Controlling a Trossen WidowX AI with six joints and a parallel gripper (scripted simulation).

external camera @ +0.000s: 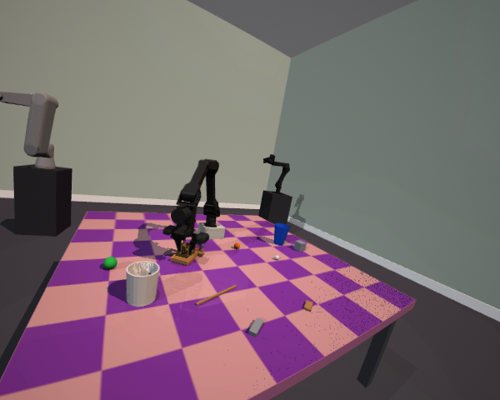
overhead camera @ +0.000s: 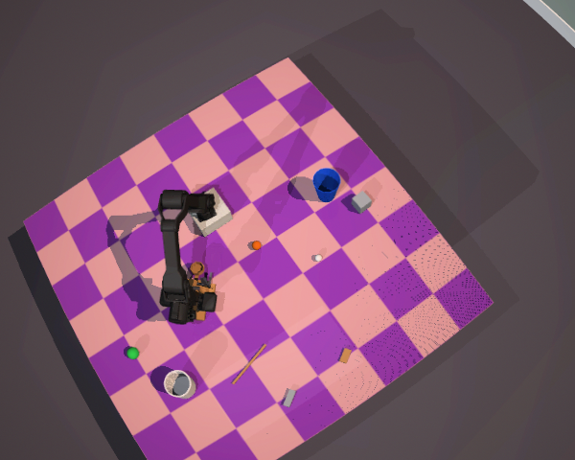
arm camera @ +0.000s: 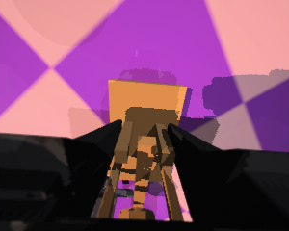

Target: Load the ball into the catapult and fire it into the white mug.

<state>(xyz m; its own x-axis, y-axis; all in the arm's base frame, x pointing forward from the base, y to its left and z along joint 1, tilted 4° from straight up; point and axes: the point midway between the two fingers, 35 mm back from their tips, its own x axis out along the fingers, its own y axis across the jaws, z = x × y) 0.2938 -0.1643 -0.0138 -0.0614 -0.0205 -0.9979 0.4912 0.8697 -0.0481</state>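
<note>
The orange ball lies 120 mm behind my gripper tip, 280 mm to the left of it and 20 mm below it. Round my gripper tip: wooden catapult: 60 mm behind, 50 mm to the left, 20 mm above; green ball: 70 mm ahead, 260 mm to the right, 10 mm below; wooden stick: 250 mm ahead, 100 mm to the left, 30 mm below.
</note>
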